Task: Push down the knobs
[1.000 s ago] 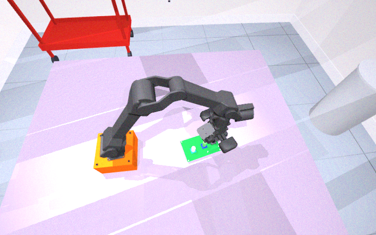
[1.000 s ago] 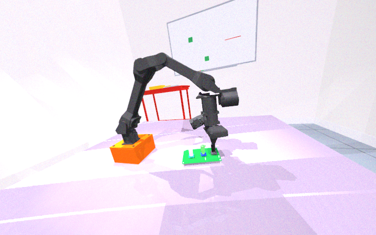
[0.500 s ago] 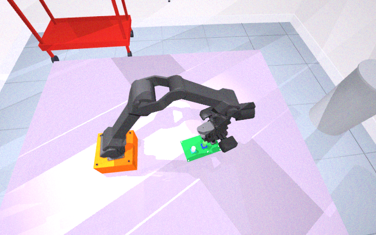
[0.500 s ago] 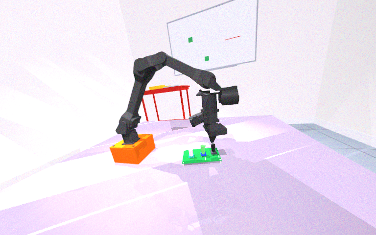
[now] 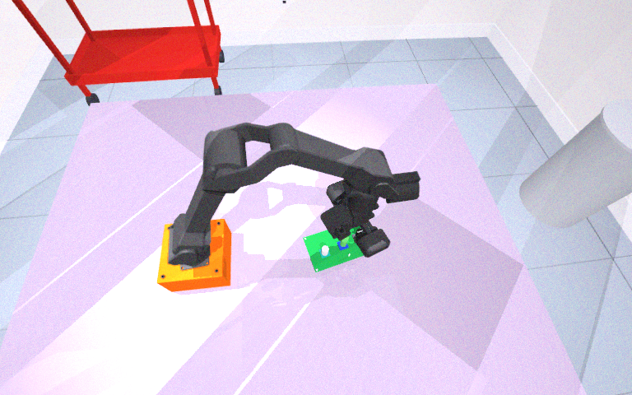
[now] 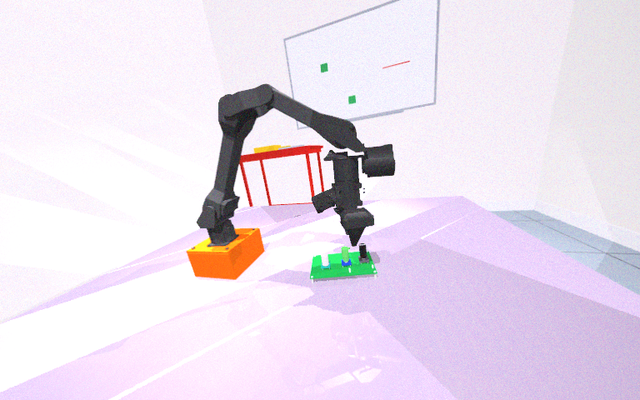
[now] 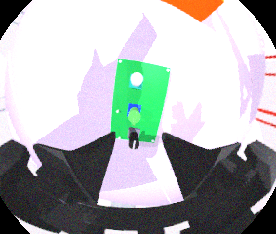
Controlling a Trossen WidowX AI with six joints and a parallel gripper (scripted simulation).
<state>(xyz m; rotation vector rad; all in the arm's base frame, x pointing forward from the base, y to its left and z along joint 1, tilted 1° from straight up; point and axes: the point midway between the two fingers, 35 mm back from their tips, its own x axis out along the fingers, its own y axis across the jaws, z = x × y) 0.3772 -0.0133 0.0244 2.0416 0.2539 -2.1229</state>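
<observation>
The light green knob lies 30 mm below my gripper tip, 20 mm behind it and 10 mm to the right of it. Round my gripper tip: black knob 30 mm below, 30 mm ahead.
</observation>
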